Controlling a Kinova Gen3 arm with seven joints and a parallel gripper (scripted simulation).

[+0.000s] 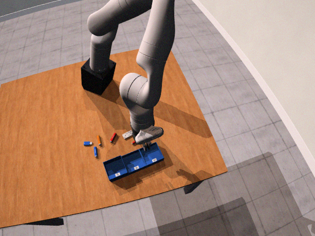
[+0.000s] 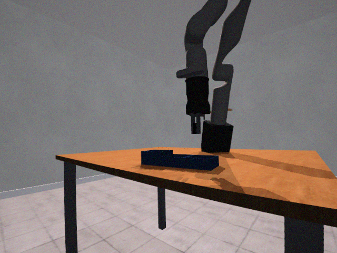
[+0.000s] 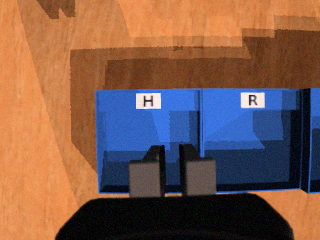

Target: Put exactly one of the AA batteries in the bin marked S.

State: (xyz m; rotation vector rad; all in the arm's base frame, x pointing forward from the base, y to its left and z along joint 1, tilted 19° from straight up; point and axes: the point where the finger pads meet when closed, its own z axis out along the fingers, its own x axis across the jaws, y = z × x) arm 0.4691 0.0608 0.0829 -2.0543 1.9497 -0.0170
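The red AA battery is 14 cm behind my hand, 12 cm to the right of it and 11 cm below it. Round my hand: blue three-compartment bin (10 cm below, 7 cm to the right, 1 cm ahead); then blue battery (22 cm to the right, 11 cm below, 10 cm behind); then white domino (14 cm behind, 12 cm below, 5 cm to the right).
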